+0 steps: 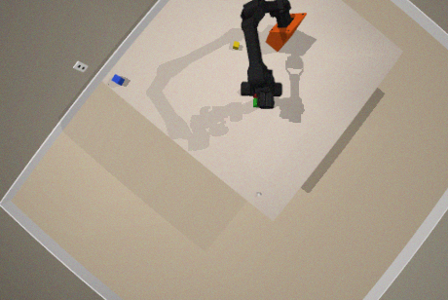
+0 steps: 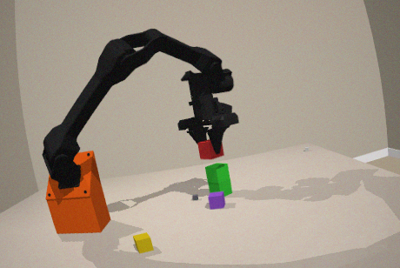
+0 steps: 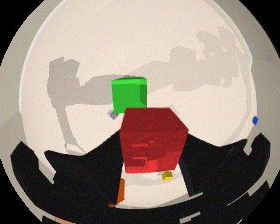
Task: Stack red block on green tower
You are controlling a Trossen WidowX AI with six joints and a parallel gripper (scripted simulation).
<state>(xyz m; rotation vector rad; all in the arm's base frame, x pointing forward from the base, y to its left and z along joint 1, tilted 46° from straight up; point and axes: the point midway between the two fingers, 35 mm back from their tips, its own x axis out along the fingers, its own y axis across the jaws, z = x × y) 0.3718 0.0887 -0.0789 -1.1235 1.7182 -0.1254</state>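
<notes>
Now: the tiny grey piece 12 cm below my gripper tip, 7 cm behind it and 3 cm to the left of it. Round my gripper tip: red block (1 cm above); then purple cube (11 cm below, 7 cm to the right, 1 cm behind); then yellow cube (27 cm to the right, 17 cm behind, 12 cm below).
</notes>
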